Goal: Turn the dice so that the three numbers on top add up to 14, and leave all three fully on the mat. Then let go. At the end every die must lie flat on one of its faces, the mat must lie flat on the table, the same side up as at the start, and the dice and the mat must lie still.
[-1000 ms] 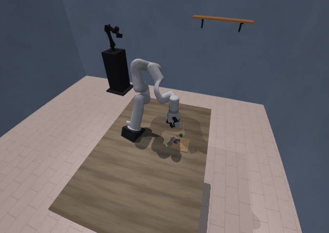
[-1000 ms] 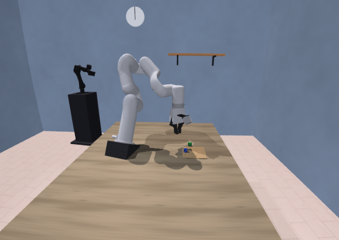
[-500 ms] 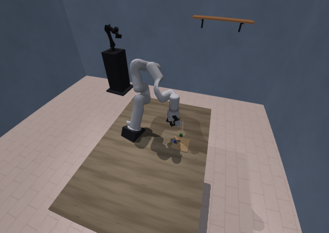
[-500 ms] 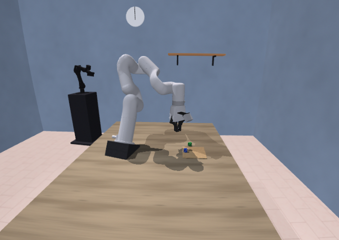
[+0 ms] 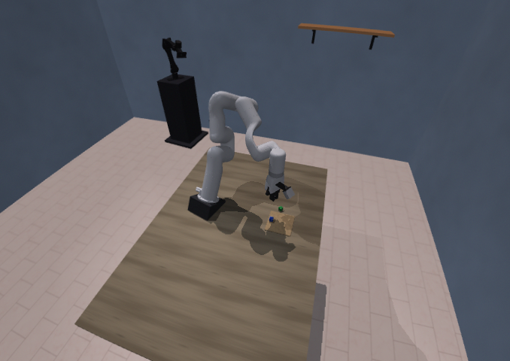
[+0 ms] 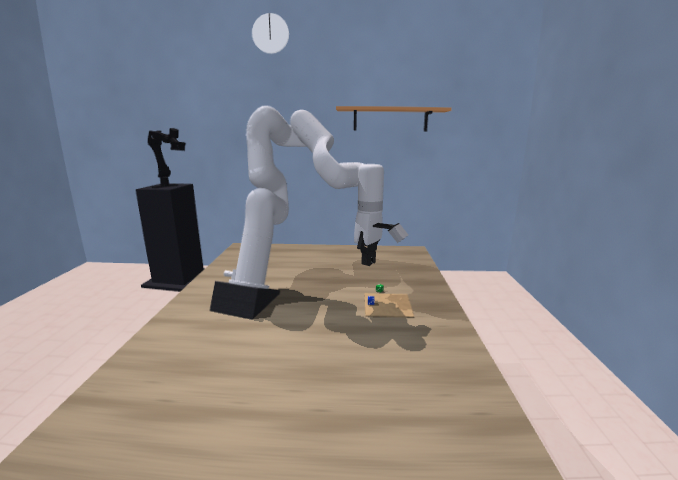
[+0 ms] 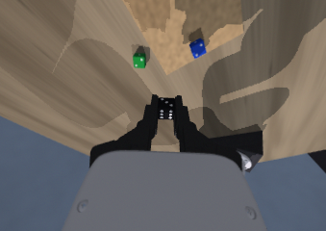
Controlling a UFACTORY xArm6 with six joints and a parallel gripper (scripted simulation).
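Now: the tan mat 130 mm below my hand, 70 mm ahead of it and 60 mm to the right of it. From my hand the other things lie so: black die 10 mm below; then blue die 120 mm below, 60 mm to the right, 20 mm ahead; then green die 120 mm below, 40 mm ahead, 30 mm to the left.
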